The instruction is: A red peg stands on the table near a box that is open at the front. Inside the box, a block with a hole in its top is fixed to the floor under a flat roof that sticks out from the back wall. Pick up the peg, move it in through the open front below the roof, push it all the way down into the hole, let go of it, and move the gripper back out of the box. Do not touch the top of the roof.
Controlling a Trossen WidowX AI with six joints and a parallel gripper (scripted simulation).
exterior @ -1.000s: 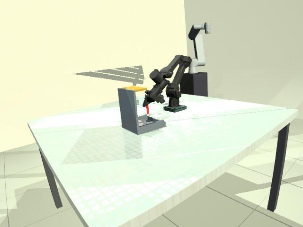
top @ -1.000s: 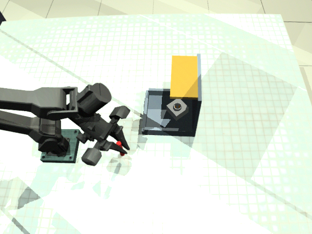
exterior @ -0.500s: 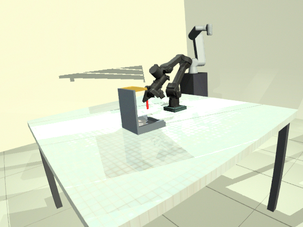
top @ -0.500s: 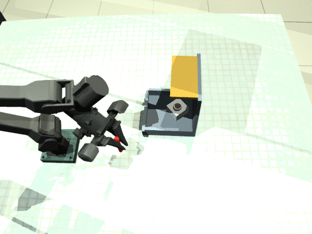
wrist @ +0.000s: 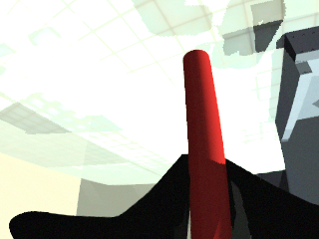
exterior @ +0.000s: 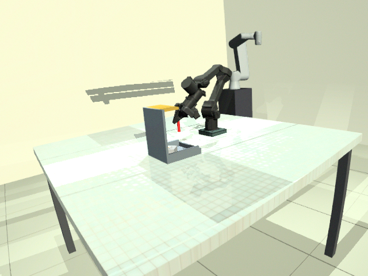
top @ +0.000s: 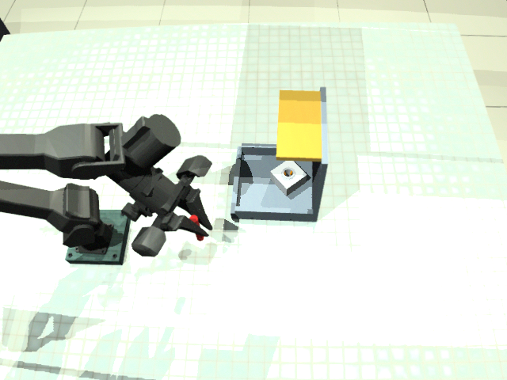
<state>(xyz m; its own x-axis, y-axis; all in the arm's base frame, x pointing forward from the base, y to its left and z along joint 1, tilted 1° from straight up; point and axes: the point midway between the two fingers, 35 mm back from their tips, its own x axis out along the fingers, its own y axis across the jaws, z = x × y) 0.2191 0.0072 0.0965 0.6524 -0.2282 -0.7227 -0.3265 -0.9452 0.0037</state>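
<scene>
My gripper tip is 18 cm short of the back wall, 16 cm to the right of it and 1 cm below it. Round my gripper tip: roof 14 cm ahead, 16 cm to the left, 11 cm above; red peg 2 cm behind, 1 cm to the left, 1 cm below.
</scene>
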